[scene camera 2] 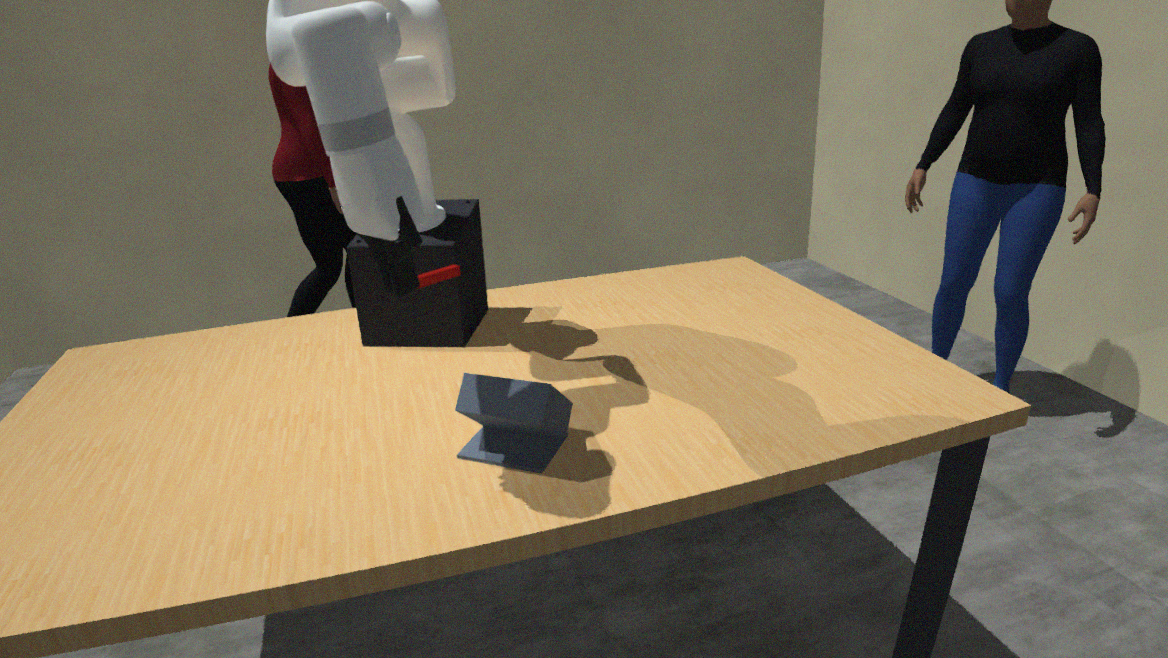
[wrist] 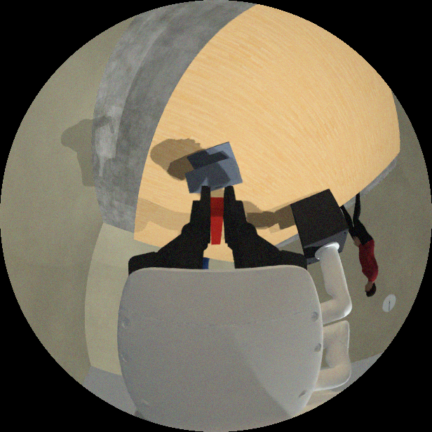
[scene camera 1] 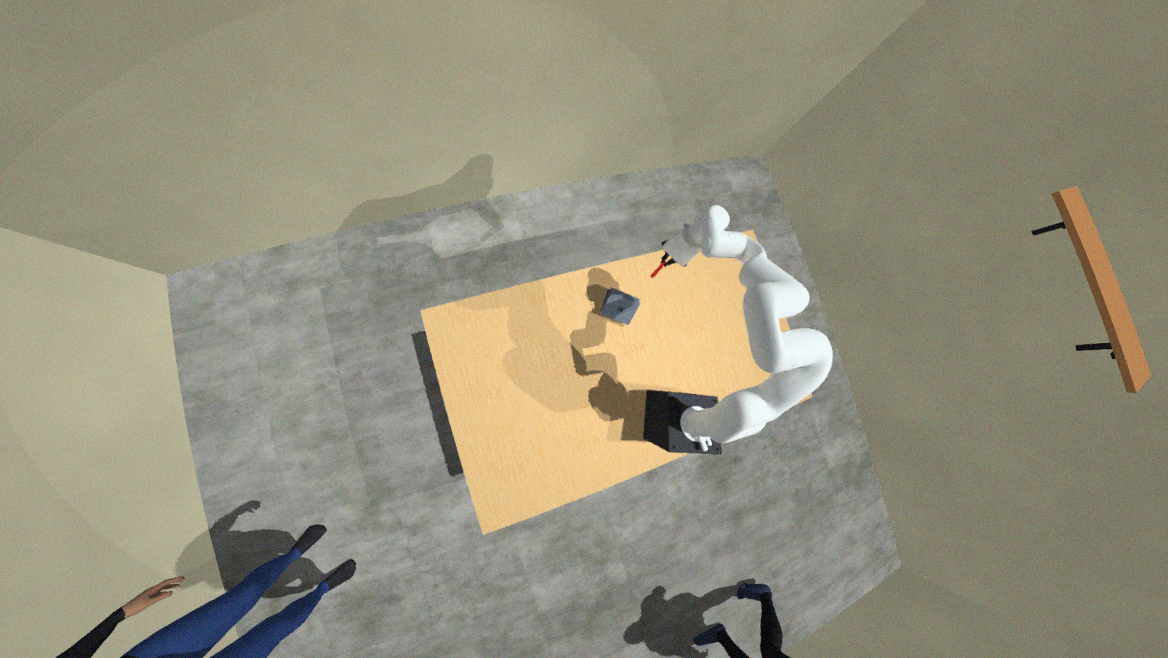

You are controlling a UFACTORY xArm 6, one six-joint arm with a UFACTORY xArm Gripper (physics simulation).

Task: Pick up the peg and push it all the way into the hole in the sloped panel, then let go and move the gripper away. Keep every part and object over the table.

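Seen in the pictures: gripper, fingertip midpoint: (scene camera 2: 403,290) (scene camera 1: 664,262); arm's base at its link origin: (scene camera 1: 695,424).
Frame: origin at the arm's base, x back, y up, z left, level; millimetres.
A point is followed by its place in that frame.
The red peg (scene camera 1: 657,269) {y 60, x -577, z 31 mm} (scene camera 2: 439,275) {y 56, x -579, z 35 mm} (wrist: 216,227) is held between the fingertips, with a length of it sticking out toward the panel's side. My gripper (scene camera 1: 666,259) {y 51, x -602, z -9 mm} (scene camera 2: 405,279) {y 51, x -602, z -9 mm} (wrist: 216,198) is shut on the peg, high above the table and apart from the panel. The blue-grey block with the sloped panel (scene camera 1: 617,302) {y -135, x -520, z 140 mm} (scene camera 2: 514,400) {y -137, x -554, z 115 mm} (wrist: 215,172) stands on the table. A small dark spot that looks like the hole (scene camera 1: 621,309) {y -158, x -491, z 122 mm} shows on it in the first scene view. The hole cannot be made out in the second scene view or the wrist view.
The wooden table (scene camera 1: 506,457) {y -228, x -12, z 700 mm} (scene camera 2: 204,457) {y -228, x -434, z -346 mm} (wrist: 300,90) carries the black base block (scene camera 1: 666,420) {y -16, x -39, z 103 mm} (scene camera 2: 420,306) {y -143, x -111, z -6 mm} (wrist: 320,220) of the arm. The panel block stands fairly near a long table edge. Two people stand off the table, and an orange shelf (scene camera 1: 1099,286) is at the far right.
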